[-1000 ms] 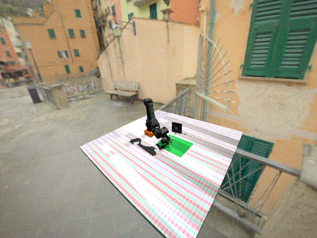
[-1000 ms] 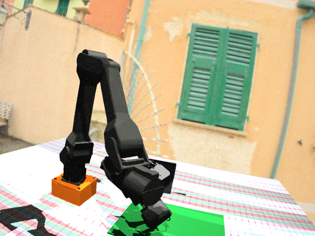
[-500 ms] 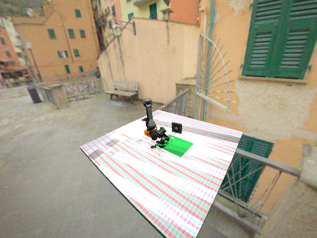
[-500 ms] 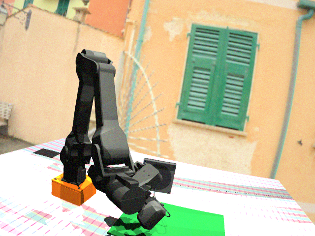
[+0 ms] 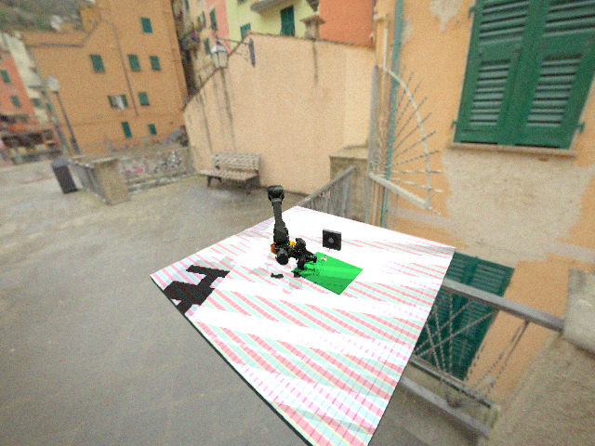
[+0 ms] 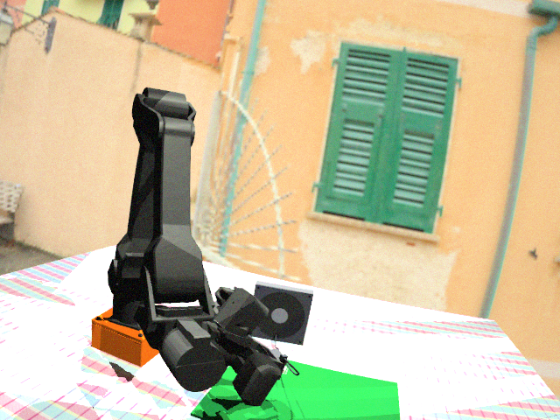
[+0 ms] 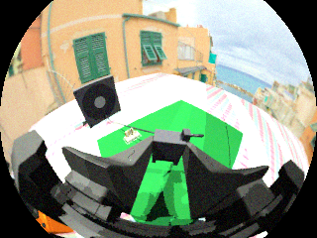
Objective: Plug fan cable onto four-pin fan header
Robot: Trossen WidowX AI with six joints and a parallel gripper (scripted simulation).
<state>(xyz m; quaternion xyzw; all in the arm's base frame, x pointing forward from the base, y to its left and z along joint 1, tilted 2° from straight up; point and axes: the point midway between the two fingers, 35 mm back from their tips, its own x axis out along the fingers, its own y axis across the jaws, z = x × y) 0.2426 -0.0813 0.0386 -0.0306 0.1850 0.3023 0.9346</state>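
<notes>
Right now the green board is 9 cm below my gripper tip, 6 cm ahead of it and 1 cm to the left of it.
</notes>
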